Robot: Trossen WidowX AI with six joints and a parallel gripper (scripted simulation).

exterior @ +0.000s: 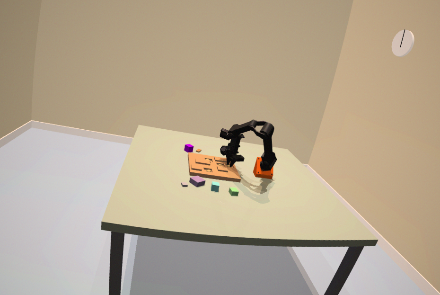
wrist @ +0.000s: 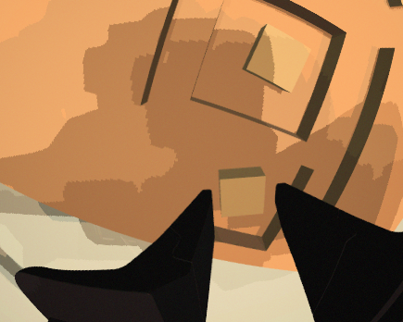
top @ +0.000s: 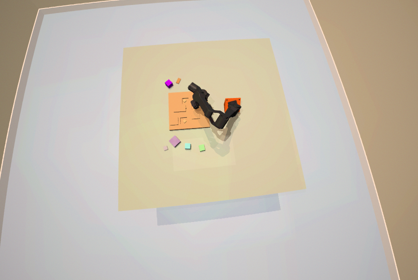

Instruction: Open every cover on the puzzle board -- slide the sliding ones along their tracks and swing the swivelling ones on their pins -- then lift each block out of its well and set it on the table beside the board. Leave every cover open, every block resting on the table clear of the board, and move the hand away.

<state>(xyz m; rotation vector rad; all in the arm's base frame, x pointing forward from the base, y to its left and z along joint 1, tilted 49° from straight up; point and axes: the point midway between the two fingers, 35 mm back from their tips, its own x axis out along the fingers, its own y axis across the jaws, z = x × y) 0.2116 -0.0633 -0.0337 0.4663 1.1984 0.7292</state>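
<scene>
The green block is 32 cm to the left of my gripper tip, 7 cm ahead of it and 1 cm below it. Also, from my gripper tip: magenta cube 23 cm to the right, 22 cm ahead; then cyan block 29 cm to the left, 17 cm ahead; then flat orange block 25 cm to the right, 14 cm ahead, 2 cm below.
</scene>
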